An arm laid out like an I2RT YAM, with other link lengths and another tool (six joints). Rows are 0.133 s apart.
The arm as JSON. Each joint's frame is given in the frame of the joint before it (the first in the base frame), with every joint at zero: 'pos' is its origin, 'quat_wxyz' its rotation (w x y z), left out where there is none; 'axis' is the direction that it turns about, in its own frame. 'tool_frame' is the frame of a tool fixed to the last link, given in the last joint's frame.
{
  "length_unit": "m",
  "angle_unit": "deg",
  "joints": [
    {
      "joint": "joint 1",
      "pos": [
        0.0,
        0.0,
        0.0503
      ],
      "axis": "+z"
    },
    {
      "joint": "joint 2",
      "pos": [
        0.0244,
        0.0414,
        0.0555
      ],
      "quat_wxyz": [
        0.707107,
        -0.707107,
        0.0,
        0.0
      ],
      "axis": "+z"
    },
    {
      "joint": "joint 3",
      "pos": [
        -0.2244,
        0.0,
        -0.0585
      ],
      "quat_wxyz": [
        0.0,
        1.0,
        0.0,
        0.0
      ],
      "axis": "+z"
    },
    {
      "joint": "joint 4",
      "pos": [
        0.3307,
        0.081,
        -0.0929
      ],
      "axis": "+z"
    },
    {
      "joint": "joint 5",
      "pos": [
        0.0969,
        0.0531,
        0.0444
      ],
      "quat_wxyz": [
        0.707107,
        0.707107,
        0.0,
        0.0
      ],
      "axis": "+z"
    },
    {
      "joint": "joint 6",
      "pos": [
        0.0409,
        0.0,
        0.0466
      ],
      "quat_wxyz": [
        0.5,
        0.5,
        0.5,
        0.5
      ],
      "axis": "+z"
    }
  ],
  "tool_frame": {
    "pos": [
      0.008,
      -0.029,
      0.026
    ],
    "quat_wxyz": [
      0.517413,
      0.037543,
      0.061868,
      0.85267
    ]
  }
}
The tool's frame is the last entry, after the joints.
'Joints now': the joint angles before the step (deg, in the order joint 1, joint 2, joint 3, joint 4, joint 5, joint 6). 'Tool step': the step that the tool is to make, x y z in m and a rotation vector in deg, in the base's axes. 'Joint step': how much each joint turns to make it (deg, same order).
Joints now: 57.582, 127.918, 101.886, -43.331, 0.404, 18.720
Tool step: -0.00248, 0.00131, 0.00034, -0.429, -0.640, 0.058
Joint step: 0.371, -0.001, 0.021, -0.044, 0.831, 0.022
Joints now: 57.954, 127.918, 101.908, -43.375, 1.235, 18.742
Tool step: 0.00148, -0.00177, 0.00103, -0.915, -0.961, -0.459
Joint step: -0.065, -0.044, 0.109, -0.415, 1.356, -0.086
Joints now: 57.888, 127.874, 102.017, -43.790, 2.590, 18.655
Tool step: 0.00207, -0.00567, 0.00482, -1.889, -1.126, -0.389
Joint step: -0.284, -0.678, 0.000, -1.640, 1.879, -0.568
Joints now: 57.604, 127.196, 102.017, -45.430, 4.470, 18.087
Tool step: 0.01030, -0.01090, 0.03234, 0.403, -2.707, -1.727
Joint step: -1.224, -3.605, -0.087, -1.683, 2.097, -0.241
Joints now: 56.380, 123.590, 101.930, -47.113, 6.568, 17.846
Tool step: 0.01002, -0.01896, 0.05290, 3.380, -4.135, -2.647
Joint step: -1.705, -7.236, -2.209, 0.066, 1.749, 0.263
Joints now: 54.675, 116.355, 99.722, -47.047, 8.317, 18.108
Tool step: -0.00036, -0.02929, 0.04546, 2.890, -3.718, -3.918
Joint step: -1.421, -9.004, -5.005, 0.263, 2.338, 1.595
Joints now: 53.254, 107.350, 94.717, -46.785, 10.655, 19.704
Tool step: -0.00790, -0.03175, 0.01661, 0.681, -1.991, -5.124
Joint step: -0.896, -7.955, -6.929, 0.066, 3.192, 3.082
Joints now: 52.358, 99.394, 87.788, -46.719, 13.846, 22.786
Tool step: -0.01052, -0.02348, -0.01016, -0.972, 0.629, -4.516
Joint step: -0.262, -4.831, -6.426, -0.525, 2.252, 3.738
